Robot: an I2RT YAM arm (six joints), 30 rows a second.
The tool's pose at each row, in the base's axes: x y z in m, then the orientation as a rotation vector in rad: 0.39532, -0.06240, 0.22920, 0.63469, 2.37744, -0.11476; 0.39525, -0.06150, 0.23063, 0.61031, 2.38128, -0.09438; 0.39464, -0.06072, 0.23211, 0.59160, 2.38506, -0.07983; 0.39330, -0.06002, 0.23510, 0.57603, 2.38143, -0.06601; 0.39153, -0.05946, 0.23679, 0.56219, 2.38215, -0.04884; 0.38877, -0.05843, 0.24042, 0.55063, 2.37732, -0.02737; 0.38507, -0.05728, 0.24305, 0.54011, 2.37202, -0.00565; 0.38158, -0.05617, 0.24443, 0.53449, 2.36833, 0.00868
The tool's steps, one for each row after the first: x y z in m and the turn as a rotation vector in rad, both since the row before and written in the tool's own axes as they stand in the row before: -0.00048, 0.00087, -0.00137, -0.02119, 0.00157, -0.01241; -0.00021, 0.00055, -0.00168, -0.01534, 0.00203, -0.00999; -0.00069, 0.00033, -0.00326, -0.01498, -0.00440, -0.00656; 0.00034, -0.00007, -0.00249, -0.01618, 0.00074, -0.00532; -0.00003, 0.00022, -0.00467, -0.01938, -0.00337, -0.00161; 0.00127, -0.00008, -0.00451, -0.01934, -0.00343, -0.00074; 0.00189, -0.00013, -0.00342, -0.01240, -0.00214, 0.00047
